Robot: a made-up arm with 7 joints.
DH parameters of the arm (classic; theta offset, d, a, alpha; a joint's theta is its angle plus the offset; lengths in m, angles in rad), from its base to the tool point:
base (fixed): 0 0 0 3.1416
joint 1: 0 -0.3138 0 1.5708
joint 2: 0 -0.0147 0 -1.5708
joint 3: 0 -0.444 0 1.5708
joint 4: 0 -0.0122 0 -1.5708
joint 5: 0 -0.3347 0 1.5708
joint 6: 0 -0.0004 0 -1.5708
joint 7: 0 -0.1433 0 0
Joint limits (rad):
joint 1: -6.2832..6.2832
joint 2: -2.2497..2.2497
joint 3: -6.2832..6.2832
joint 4: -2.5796..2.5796
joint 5: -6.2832..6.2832
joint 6: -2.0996..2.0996
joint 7: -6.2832..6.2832
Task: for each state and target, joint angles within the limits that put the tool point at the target. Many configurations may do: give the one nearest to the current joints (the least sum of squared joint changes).
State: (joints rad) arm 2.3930 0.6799 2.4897 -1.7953 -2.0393 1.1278 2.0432
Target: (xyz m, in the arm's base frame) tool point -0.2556 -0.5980 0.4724
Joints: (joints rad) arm 2.2630 0.6954 2.4298 -1.2949 -1.9220 0.9228 2.0432
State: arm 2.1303 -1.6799 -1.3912 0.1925 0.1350 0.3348 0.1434
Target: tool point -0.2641 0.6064 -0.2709
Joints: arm 1.5962 -2.2497 -1.2293 -0.6477 0.1302 0.1077 0.1434
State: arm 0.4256 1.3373 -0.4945 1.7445 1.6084 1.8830 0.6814
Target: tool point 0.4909 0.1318 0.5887
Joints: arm -0.0484 0.5323 -0.8752 1.4997 1.7570 1.9514 0.6814
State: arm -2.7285 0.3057 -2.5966 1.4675 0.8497 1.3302 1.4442
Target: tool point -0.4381 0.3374 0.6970
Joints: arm -1.8673 1.0955 -2.3369 0.9968 1.0462 1.4442 1.4442
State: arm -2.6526 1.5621 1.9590 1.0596 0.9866 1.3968 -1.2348
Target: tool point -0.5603 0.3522 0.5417
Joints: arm -2.9534 1.6462 2.0605 0.9372 1.0443 1.4244 -1.2348
